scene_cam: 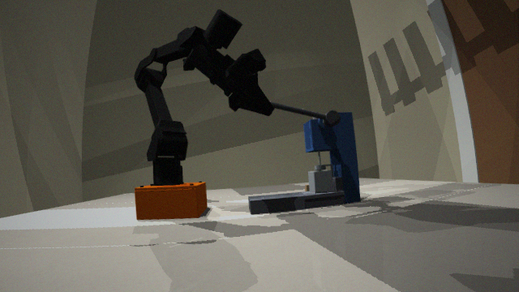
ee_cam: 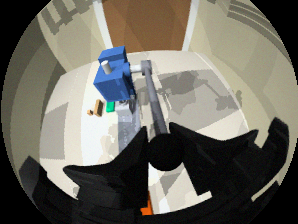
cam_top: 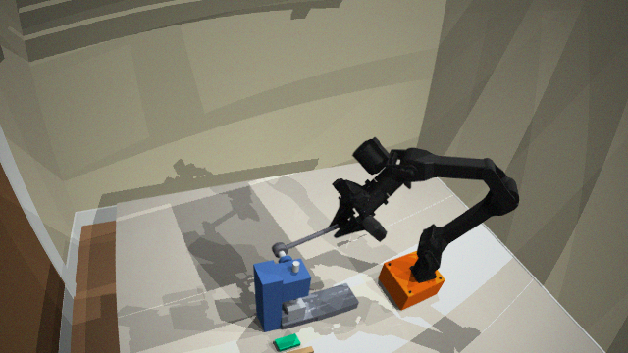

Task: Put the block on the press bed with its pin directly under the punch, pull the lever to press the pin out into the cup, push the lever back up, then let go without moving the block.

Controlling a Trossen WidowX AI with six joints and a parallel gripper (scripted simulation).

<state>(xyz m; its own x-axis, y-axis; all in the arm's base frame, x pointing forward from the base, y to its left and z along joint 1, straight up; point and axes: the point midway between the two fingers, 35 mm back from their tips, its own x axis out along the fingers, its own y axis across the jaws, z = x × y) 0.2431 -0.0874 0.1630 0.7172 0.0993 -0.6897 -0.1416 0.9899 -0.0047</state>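
Right now my gripper tip is 50 mm short of the dark lever and 20 mm to the right of it. Also, from my gripper tip: round pin: 110 mm ahead, 90 mm to the left, 150 mm below; then punch: 110 mm ahead, 90 mm to the left, 70 mm below; then green tile: 140 mm ahead, 180 mm to the left, 200 mm below.
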